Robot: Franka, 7 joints.
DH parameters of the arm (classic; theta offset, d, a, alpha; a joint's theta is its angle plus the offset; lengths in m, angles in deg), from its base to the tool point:
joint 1: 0 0.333 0 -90
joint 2: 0 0 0 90
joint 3: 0 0.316 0.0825 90
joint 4: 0 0 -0.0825 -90
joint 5: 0 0.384 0 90
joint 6: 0 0 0.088 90
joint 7: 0 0.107 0 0
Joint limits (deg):
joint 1: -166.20..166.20
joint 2: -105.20..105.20
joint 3: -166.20..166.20
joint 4: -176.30..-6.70
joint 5: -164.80..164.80
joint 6: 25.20..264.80
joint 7: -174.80..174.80
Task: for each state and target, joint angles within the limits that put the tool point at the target. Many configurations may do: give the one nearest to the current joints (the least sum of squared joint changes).
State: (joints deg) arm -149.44 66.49 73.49 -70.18 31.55 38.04 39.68
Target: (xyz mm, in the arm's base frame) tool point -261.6 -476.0 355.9
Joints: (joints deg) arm -166.20 68.45 66.07 -78.71 27.19 27.39 39.68
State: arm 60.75 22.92 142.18 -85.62 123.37 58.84 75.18
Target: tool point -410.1 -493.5 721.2
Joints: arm 65.39 -18.00 149.11 -78.47 128.00 77.48 75.18
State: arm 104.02 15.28 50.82 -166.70 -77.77 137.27 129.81
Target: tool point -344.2 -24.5 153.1
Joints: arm 114.11 19.44 61.64 -156.56 -77.71 141.91 129.81
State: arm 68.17 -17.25 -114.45 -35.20 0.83 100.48 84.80
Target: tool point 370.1 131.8 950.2
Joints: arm 92.45 13.95 -97.70 -36.87 6.18 67.94 84.80
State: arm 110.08 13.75 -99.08 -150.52 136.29 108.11 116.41
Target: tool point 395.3 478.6 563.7
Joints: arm 123.17 19.71 -85.81 -110.32 140.02 104.73 116.41
